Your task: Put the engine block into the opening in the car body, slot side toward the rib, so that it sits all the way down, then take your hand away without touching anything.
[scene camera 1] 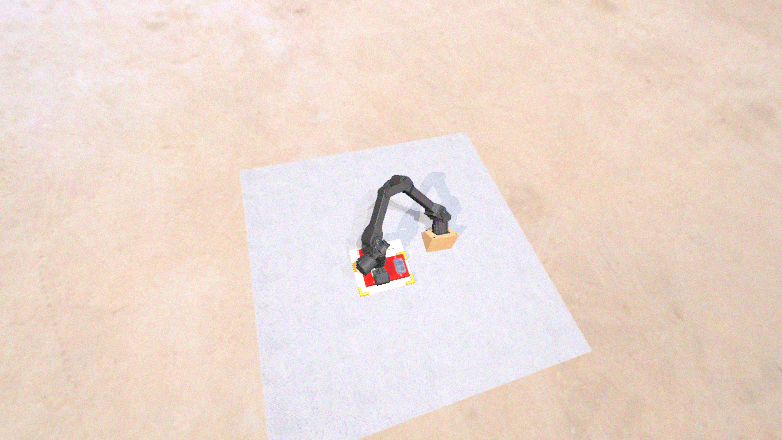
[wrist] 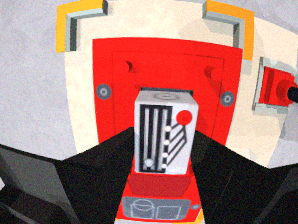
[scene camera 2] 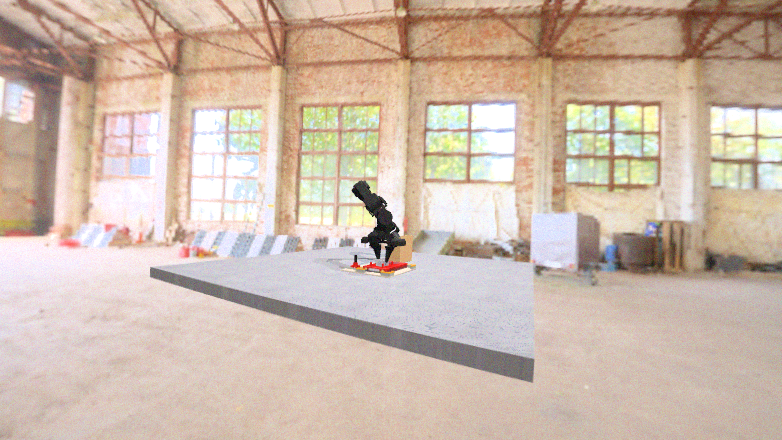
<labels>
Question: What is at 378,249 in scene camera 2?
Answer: My gripper.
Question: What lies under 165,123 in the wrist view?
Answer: An engine block.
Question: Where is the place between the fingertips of my gripper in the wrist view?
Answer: At 163,135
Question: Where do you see a red car body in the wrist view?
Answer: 122,66
</labels>
